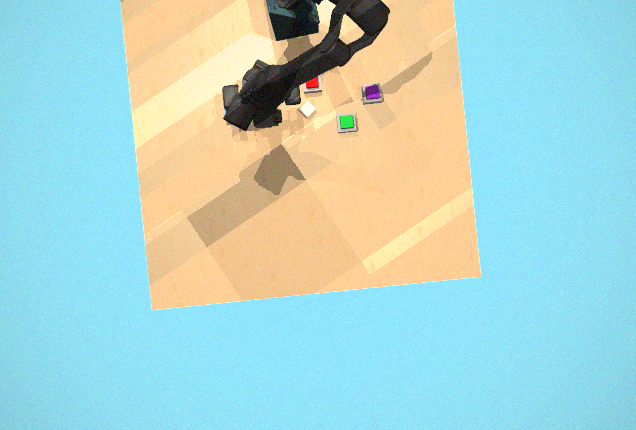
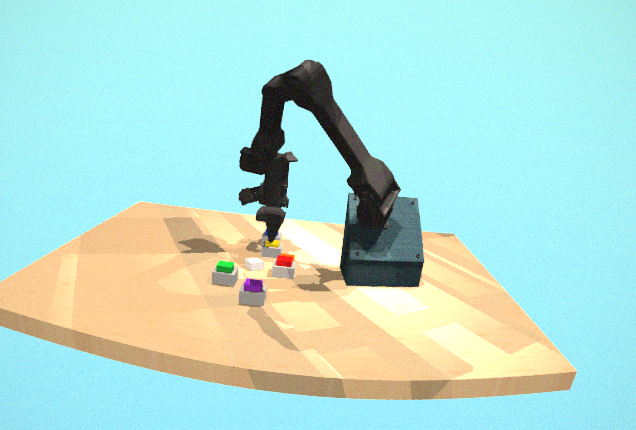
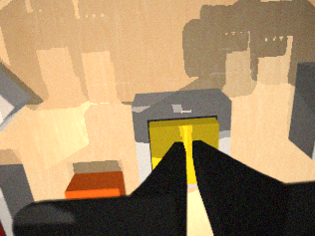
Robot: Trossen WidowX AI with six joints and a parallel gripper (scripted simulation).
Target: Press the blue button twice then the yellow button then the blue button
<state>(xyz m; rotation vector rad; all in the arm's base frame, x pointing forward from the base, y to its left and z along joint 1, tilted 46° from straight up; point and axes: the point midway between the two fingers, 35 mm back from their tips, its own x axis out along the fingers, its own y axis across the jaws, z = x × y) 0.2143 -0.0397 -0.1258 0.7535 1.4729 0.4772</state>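
Right now the yellow button is 10 mm below my gripper tip. The rest, counted from my gripper tip: orange block: 60 mm to the left, 40 mm behind, 20 mm below; then white block: 100 mm to the left, 40 mm ahead, 20 mm below; then blue button: 90 mm to the right, 10 mm behind.
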